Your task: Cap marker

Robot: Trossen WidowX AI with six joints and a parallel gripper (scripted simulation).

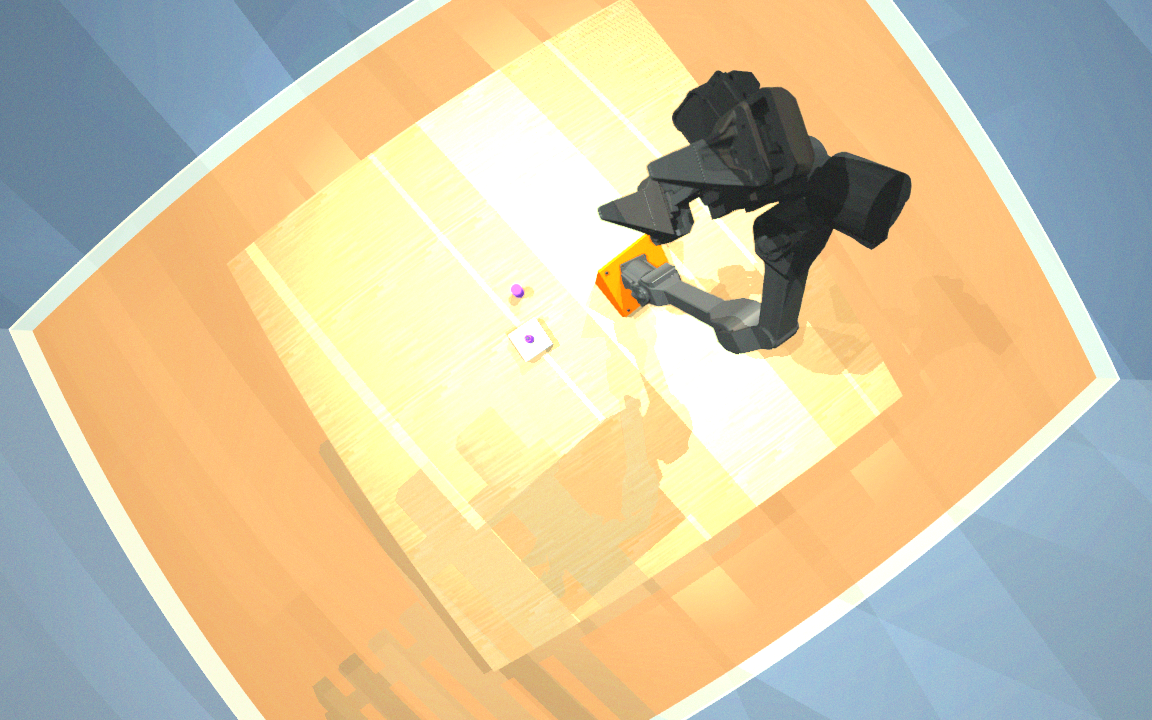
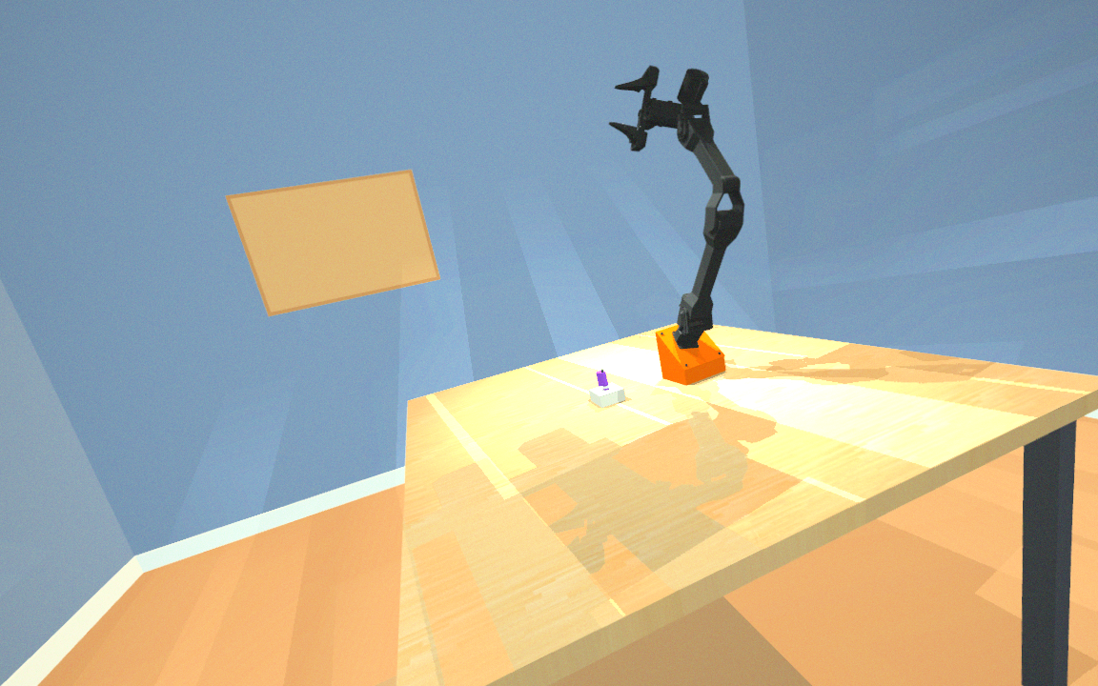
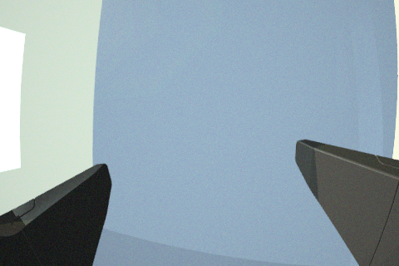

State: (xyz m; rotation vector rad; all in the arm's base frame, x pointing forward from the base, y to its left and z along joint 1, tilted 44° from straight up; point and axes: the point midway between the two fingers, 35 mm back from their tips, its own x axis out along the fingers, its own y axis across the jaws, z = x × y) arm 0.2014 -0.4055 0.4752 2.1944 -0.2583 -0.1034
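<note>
The purple cap lies 13 cm ahead of my gripper tip, 12 cm to the right of it and 75 cm below it. The rest, counted from my gripper tip: white holder block (16 cm ahead, 76 cm below).
</note>
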